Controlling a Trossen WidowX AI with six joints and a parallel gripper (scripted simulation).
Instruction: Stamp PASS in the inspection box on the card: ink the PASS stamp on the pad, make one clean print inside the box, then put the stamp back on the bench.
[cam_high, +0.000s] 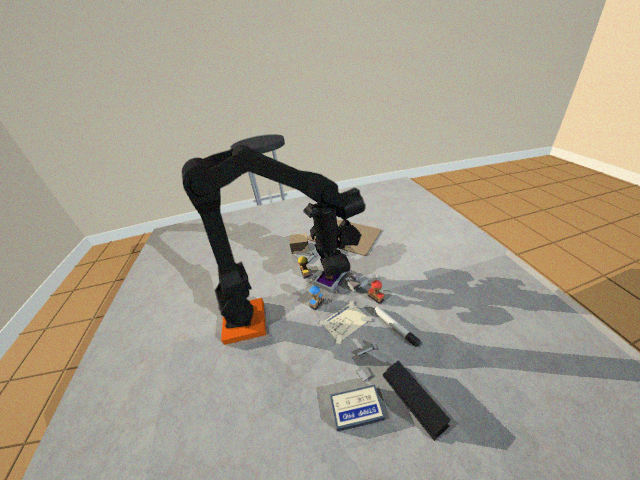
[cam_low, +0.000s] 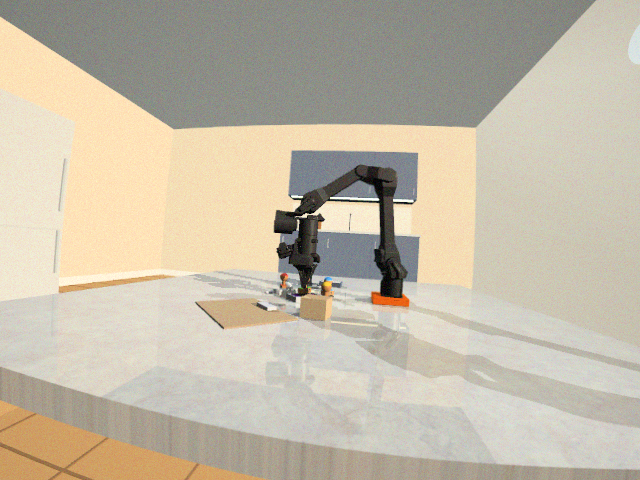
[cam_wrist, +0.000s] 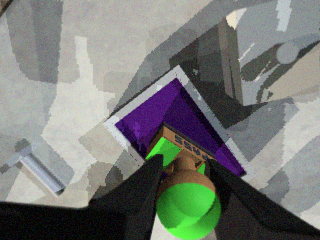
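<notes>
My gripper tip is now right at the green-knobbed stamp. Also, from my gripper tip: yellow-knobbed stamp: 8 cm behind, 4 cm to the left, 2 cm below; then blue-knobbed stamp: 8 cm to the right, 5 cm behind, 2 cm below; then purple ink pad: 3 cm below.
</notes>
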